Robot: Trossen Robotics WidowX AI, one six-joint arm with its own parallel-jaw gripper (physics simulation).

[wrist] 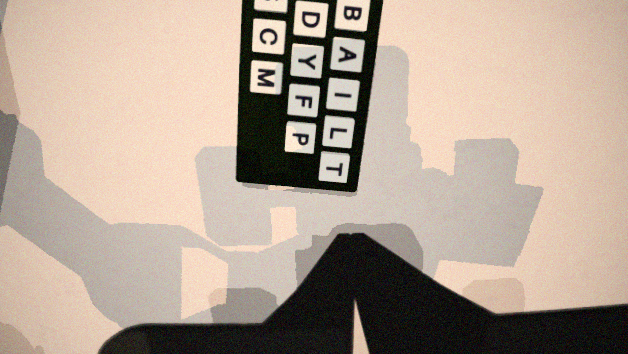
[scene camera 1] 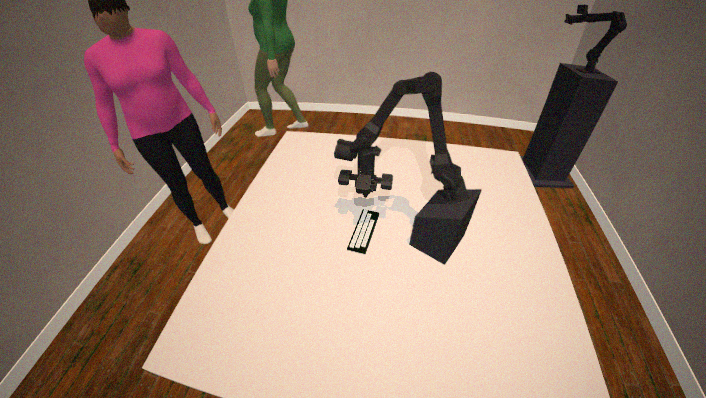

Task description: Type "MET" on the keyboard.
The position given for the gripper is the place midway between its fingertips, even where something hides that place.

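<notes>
You'd find the gripper at (scene camera 1: 365, 196), and it shows at (wrist: 350, 246) too. There's also a key (wrist: 347, 54).
</notes>
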